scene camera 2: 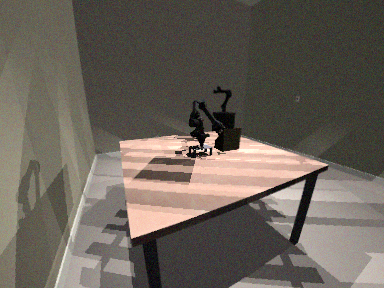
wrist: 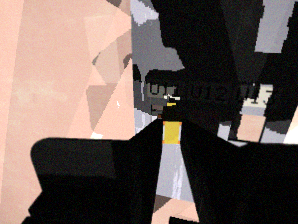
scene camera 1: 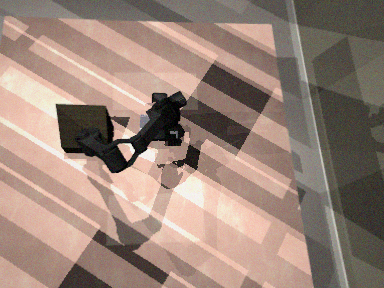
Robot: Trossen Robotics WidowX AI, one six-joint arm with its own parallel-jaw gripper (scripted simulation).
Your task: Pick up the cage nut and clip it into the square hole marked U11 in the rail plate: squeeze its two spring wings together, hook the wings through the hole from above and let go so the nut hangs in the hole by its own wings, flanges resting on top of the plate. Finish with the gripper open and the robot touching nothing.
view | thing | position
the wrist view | gripper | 170, 124
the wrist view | cage nut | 172, 122
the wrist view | rail plate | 172, 167
